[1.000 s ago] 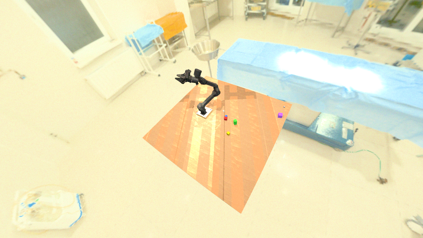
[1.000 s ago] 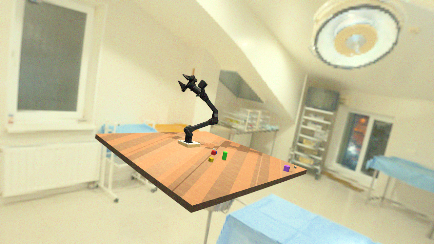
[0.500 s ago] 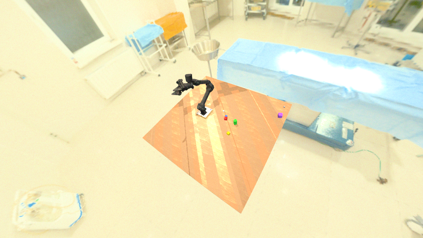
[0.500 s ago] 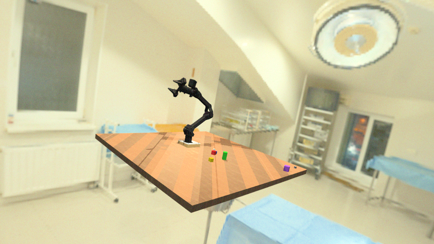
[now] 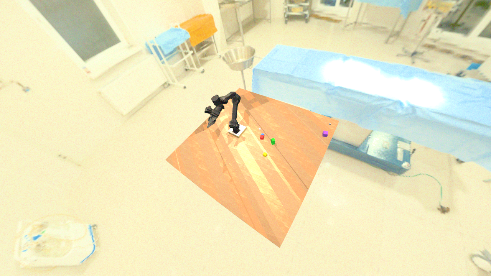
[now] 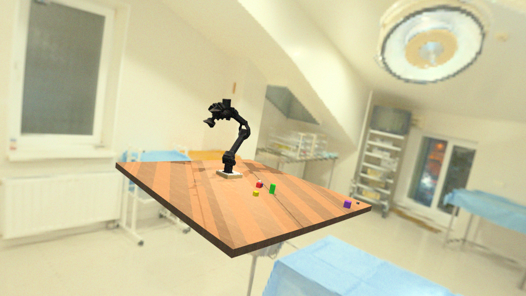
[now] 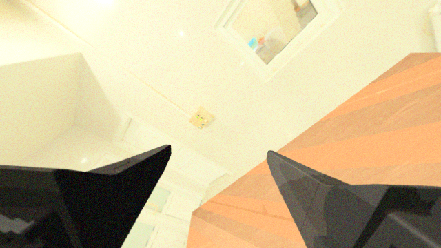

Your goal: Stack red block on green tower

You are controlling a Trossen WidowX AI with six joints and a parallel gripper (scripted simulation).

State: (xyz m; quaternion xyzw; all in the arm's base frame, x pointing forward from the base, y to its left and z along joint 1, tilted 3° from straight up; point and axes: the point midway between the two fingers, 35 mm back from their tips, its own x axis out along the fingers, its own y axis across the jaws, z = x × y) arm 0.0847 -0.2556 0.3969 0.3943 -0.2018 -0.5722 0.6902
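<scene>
Now: gripper tip 420 mm above the red block, 380 mm to the right of it and 190 mm short of it. Round my gripper tip: blue block 420 mm below, 410 mm to the left, 170 mm ahead; yellow block 420 mm below, 330 mm ahead, 240 mm to the left; grey-white block 460 mm to the left, 420 mm below, 100 mm ahead.
</scene>
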